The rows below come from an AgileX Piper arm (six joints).
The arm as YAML. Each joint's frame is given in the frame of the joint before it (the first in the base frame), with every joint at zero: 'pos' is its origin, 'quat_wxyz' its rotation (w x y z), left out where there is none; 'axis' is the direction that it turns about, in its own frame. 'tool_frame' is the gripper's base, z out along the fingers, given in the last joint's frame.
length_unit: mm
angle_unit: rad
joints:
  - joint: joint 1
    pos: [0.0, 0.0, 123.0]
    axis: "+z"
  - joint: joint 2
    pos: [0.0, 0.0, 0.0]
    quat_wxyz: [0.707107, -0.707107, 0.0, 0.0]
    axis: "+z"
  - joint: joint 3
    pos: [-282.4, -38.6, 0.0]
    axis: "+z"
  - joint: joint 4
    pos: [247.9, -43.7, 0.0]
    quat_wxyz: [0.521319, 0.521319, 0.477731, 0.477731]
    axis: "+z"
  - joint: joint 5
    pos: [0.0, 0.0, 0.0]
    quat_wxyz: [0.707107, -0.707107, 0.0, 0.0]
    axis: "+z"
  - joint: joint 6
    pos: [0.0, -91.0, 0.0]
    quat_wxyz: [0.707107, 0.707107, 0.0, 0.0]
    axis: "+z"
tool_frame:
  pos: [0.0, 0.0, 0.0]
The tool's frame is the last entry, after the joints.
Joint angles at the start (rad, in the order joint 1, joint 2, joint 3, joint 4, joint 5, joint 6):
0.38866, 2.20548, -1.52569, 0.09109, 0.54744, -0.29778
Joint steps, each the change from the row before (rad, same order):
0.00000, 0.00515, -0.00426, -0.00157, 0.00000, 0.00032
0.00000, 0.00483, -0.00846, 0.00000, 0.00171, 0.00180
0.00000, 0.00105, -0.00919, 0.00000, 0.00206, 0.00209
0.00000, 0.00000, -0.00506, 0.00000, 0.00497, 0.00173
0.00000, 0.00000, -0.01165, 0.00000, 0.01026, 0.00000
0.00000, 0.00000, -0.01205, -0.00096, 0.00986, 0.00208
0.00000, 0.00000, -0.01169, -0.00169, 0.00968, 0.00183
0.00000, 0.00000, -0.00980, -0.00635, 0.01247, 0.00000
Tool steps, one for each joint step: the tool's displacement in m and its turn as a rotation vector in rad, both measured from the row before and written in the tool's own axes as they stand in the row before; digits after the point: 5 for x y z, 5 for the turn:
-0.00022, -0.00020, 0.00150, 0.00059, 0.00111, -0.00098
-0.00136, -0.00033, 0.00075, 0.00029, -0.00190, 0.00163
-0.00226, -0.00044, -0.00094, 0.00116, -0.00597, 0.00171
-0.00102, -0.00015, -0.00076, -0.00035, -0.00018, 0.00149
-0.00244, -0.00038, -0.00177, -0.00046, -0.00154, -0.00055
-0.00256, -0.00045, -0.00185, 0.00025, -0.00216, 0.00069
-0.00245, -0.00047, -0.00182, 0.00063, -0.00186, -0.00014
-0.00159, -0.00052, -0.00154, 0.00198, 0.00341, -0.00573

